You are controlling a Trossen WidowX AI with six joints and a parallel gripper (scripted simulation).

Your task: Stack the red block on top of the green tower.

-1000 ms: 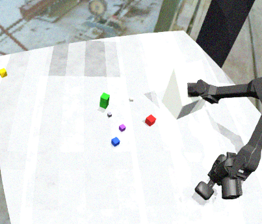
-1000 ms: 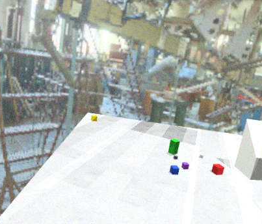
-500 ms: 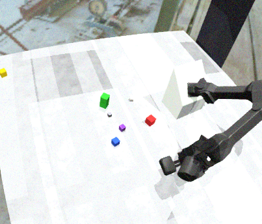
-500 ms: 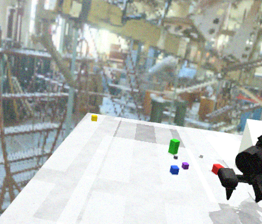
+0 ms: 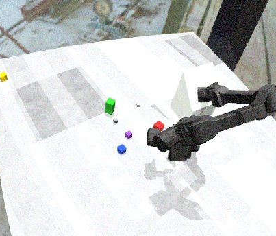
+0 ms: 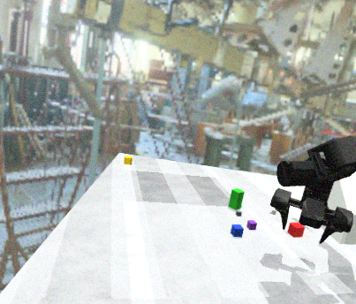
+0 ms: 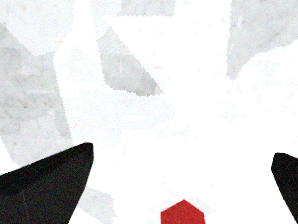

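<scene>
Right now my gripper tip is 130 mm to the left of the red block, 40 mm above it and 30 mm past it. Also, from my gripper tip: blue cube 150 mm ahead, 60 mm to the right, 40 mm below; then purple cube 120 mm to the right, 100 mm ahead, 50 mm below; then tiny dark cube 210 mm to the right, 130 mm ahead, 50 mm below.
</scene>
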